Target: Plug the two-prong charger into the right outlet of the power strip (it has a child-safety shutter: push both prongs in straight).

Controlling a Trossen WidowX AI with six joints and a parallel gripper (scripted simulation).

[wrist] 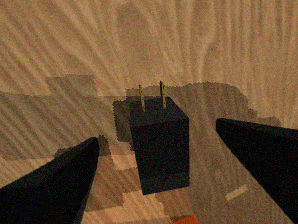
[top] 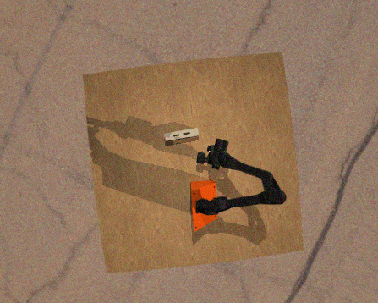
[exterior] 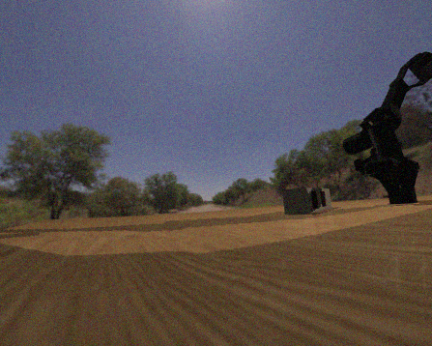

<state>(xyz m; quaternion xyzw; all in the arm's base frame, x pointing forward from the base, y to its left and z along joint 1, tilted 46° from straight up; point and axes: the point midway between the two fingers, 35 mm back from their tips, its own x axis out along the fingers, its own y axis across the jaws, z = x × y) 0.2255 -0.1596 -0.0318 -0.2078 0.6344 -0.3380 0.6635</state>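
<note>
Now: the two-prong charger 2 cm ahead of my gripper tip and 1 cm above it.
</note>
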